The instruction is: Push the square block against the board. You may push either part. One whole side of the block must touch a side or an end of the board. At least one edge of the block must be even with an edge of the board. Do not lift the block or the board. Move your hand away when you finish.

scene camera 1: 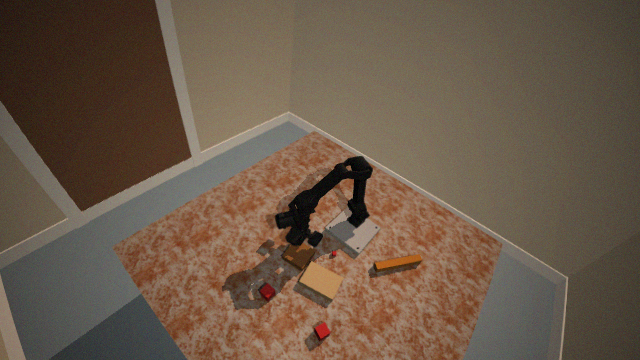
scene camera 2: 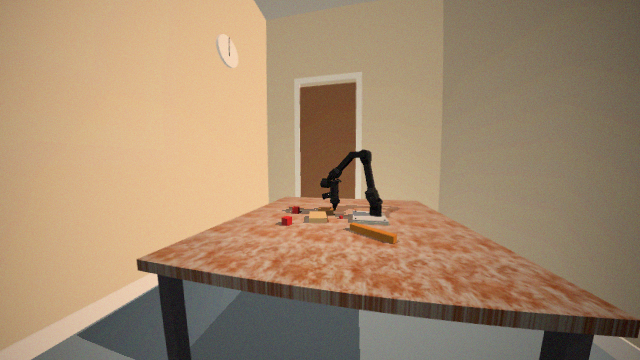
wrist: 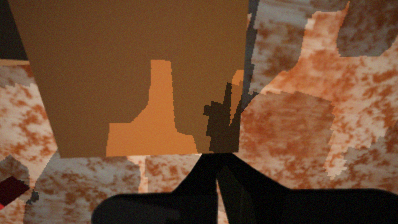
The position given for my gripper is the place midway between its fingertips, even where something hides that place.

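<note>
I see a tan board [scene camera 1: 319, 280], and a square block [wrist: 112, 85] as well. My own gripper [wrist: 213, 150] is shut, and it holds nothing.
</note>
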